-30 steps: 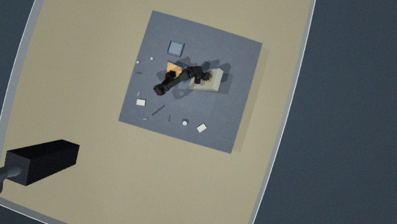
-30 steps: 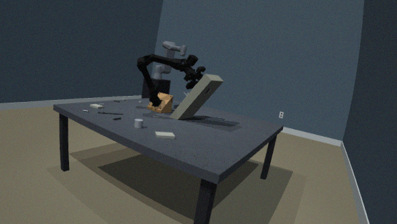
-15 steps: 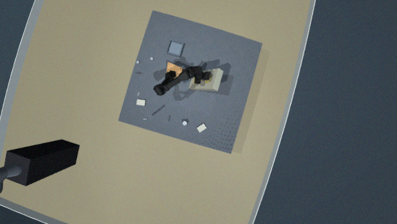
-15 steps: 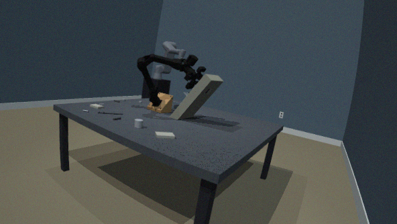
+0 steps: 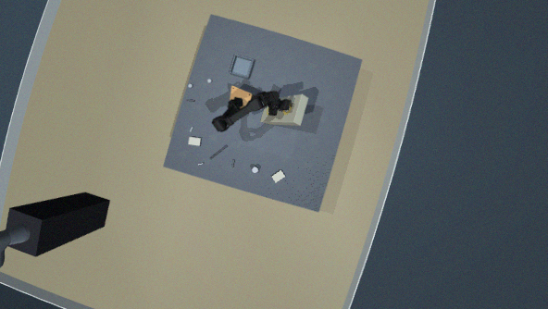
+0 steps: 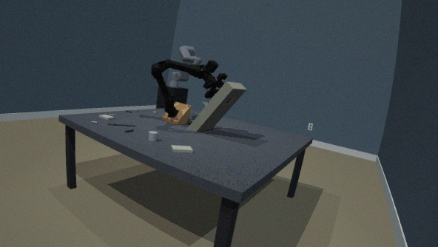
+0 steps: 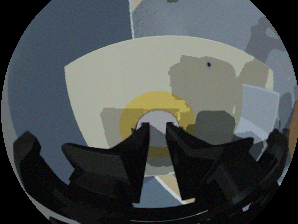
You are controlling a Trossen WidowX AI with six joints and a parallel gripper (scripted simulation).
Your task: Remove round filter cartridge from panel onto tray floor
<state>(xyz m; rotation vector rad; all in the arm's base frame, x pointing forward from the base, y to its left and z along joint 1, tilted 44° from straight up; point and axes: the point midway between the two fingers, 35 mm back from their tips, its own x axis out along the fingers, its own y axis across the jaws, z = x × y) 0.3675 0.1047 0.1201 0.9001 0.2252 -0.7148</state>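
The beige service panel lies 40 mm behind my gripper tip and 80 mm below it. Round my gripper tip: round grey filter cartridge: 10 mm ahead, 10 mm below; square grey tray: 440 mm behind, 290 mm to the left, 230 mm below.
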